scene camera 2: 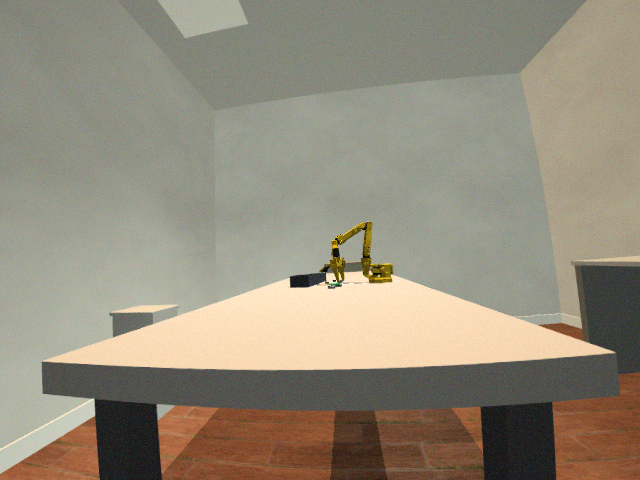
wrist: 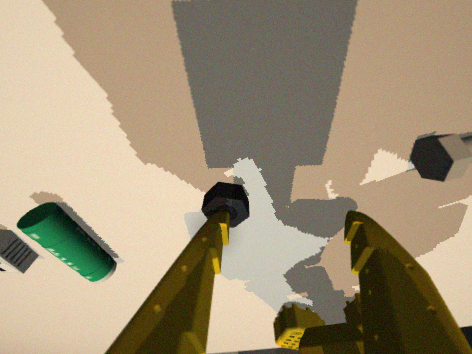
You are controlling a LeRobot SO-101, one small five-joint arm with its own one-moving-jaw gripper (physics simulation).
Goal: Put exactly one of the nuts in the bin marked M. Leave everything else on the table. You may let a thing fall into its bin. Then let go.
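Places are measured from the arm's base along level axes (x ahead, y left, z up), in centimetres.
Pixels of known places: hand at its tool point: (scene camera 2: 338,281) (wrist: 228,223); arm's base at its link origin: (scene camera 2: 375,282) (wrist: 329,308).
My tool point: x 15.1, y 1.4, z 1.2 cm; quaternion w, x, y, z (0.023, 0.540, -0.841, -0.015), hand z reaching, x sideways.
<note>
For each thing: its top centre in the pictures, then the offset to it from my tool point. "pt": a spot on its surface instead. Level surfaces: height alone.
- black hexagonal nut at its top centre: (wrist: 225,213) dx +0.1, dy +0.1, dz -0.4 cm
- dark bin at its top centre: (scene camera 2: 309,273) dx +13.4, dy -8.9, dz +3.4 cm
- green battery at its top centre: (wrist: 66,262) dx +0.9, dy +8.0, dz +0.2 cm
- grey sharpener at a spot on its surface: (wrist: 18,251) pt dx +1.9, dy +11.9, dz -0.8 cm
- bolt with a dark hexagonal head, surface spot: (wrist: 434,157) pt dx -0.5, dy -6.7, dz -0.4 cm
- table at its surface level: dz -1.2 cm
A black hexagonal nut (wrist: 226,202) lies on the table in the wrist view, at the tip of the left-hand jaw, which overlaps its lower edge. My gripper (wrist: 287,217) (scene camera 2: 339,280) is open, with a wide gap between its jaws, and nothing is held. It points down, low over the table. The nut is outside the gap, towards the left-hand jaw, and the far jaw is well apart from it. A dark bin (scene camera 2: 307,280) stands left of the gripper in the scene view; its inside and any letter cannot be made out.
In the wrist view a green battery (wrist: 70,243) and a grey sharpener (wrist: 18,251) lie at left. A bolt with a dark hexagonal head (wrist: 434,157) lies at right. A yellow perforated part (wrist: 294,325) shows low between the jaws. The table (scene camera 2: 330,335) extends towards the scene camera.
</note>
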